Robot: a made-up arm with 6 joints.
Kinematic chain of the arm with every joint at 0, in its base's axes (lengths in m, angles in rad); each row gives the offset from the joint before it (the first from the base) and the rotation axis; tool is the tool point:
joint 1: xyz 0 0 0.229 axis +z
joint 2: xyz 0 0 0 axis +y
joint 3: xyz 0 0 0.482 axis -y
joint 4: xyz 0 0 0 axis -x
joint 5: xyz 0.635 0 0 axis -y
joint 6: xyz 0 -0.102 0 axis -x
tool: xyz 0 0 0
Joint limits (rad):
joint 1: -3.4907..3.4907
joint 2: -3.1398..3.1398
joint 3: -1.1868..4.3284
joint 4: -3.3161..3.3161
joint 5: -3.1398..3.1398
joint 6: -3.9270..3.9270
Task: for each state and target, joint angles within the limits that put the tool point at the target. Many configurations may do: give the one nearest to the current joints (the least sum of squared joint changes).
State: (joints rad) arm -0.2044 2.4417 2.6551 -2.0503 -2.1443 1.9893
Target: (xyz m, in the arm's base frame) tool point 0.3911 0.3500 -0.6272
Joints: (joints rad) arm 0.6184 3.1379 2.6448 -2.1812 -2.1443 1.9893
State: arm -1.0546 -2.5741 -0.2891 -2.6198 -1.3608 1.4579
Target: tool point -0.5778 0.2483 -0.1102
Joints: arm -0.2689 -3.1378 -0.1357 -2.5714 -1.3608 1.4579
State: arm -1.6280 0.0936 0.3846 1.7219 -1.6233 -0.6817
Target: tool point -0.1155 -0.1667 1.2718
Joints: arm -2.1297 -0.1979 0.7337 1.4772 -1.6233 -0.6817
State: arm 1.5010 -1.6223 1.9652 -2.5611 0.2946 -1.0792
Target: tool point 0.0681 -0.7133 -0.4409
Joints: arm 1.7914 -1.7335 2.6769 -2.6445 0.2946 -1.0792
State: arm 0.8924 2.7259 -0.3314 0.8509 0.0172 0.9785
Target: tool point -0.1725 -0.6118 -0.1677
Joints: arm 1.1868 3.1378 -0.2549 0.8241 0.0172 0.9785
